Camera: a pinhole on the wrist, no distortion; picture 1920 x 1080 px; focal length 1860.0 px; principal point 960.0 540.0 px. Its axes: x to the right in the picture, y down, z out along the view. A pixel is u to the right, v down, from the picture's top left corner.
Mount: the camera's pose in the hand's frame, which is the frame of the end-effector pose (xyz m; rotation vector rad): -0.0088 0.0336 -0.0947 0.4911 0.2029 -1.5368
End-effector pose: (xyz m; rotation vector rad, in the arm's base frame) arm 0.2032 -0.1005 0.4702 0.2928 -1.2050 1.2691
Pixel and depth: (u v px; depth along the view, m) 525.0 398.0 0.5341
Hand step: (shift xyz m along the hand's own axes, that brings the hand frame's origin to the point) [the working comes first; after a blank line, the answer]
In the camera's frame: -0.1249 -0.0408 0.5341

-0.1484 -0.0794 0.4252
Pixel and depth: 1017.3 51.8 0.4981
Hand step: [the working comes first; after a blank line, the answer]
In the camera's frame: 0.0153 -0.1307 0.4981

-0.2247 -0.1874 0.3176
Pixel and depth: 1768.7 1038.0 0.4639
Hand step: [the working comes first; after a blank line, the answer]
In the camera's frame: 0.2017 0.1242 0.4639

0.0397 -0.3512 0.2530
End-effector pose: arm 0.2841 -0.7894 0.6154 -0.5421 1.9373 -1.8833
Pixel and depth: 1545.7 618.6 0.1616
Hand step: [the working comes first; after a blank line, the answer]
In the camera's frame: 0.0509 0.0068 0.1616

-0.0285 -0.0815 0.0282
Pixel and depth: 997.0 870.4 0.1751
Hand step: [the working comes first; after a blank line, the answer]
In the camera's frame: 0.0035 0.0311 0.1751

-0.0090 -0.0453 0.0647
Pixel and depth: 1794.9 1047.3 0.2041
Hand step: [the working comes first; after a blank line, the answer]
In the camera's frame: 0.0916 0.0557 0.2041

0.0137 -0.1383 0.0573
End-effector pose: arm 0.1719 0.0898 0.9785 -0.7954 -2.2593 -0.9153
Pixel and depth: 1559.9 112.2 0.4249
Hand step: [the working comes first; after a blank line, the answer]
In the camera's frame: 0.1370 -0.0977 0.4249

-0.1743 -0.2675 0.2067
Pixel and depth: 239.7 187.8 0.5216
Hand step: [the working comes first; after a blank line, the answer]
In the camera's frame: -0.2020 -0.0988 0.5216

-0.2063 -0.0022 0.4366
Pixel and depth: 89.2 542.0 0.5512
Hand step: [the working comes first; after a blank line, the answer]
In the camera's frame: -0.2581 0.0006 0.5512

-0.1162 0.0320 0.5044
